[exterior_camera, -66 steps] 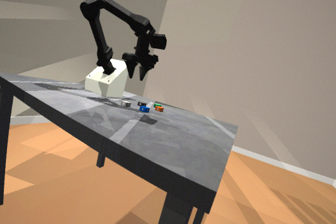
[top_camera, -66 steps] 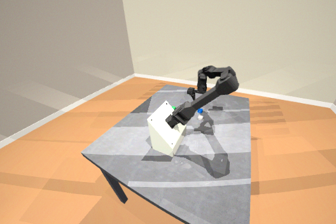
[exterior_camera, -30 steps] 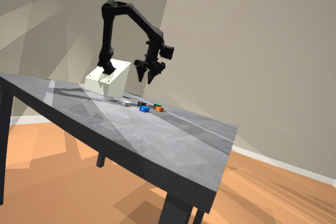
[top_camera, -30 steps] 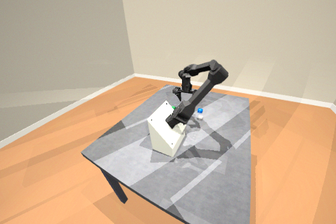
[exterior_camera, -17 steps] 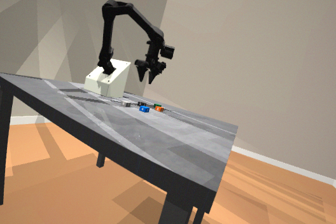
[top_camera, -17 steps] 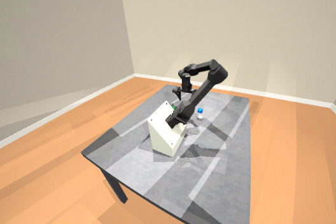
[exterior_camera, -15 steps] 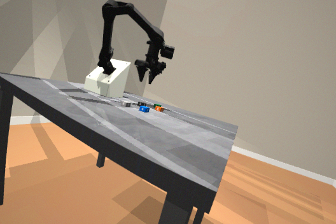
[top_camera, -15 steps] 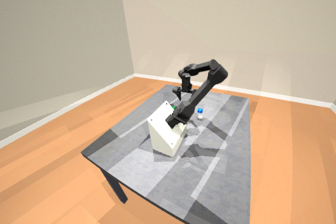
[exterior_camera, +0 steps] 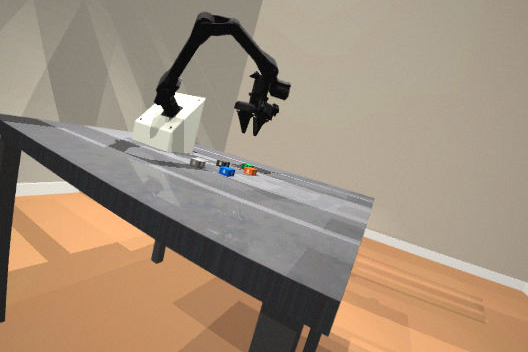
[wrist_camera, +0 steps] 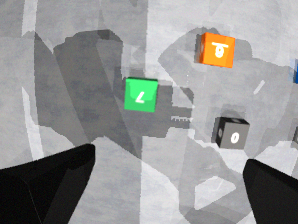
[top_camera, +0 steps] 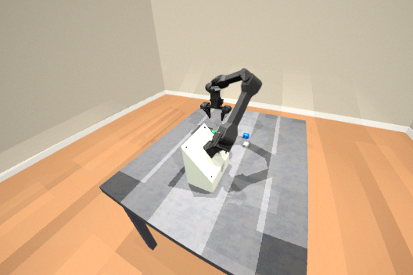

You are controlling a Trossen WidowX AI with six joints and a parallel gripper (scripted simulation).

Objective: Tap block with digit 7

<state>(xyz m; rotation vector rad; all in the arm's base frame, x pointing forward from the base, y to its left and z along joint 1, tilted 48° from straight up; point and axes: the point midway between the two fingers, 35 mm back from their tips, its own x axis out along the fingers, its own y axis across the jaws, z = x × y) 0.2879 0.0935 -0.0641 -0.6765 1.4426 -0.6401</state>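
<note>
The green block lies 12 cm below my gripper tip, 3 cm to the left of it and 1 cm ahead of it. Round my gripper tip: orange block 12 cm below, 7 cm ahead, 5 cm to the right; black block 12 cm below, 8 cm to the right, 2 cm behind; blue block 18 cm to the right, 12 cm below, 7 cm ahead.
</note>
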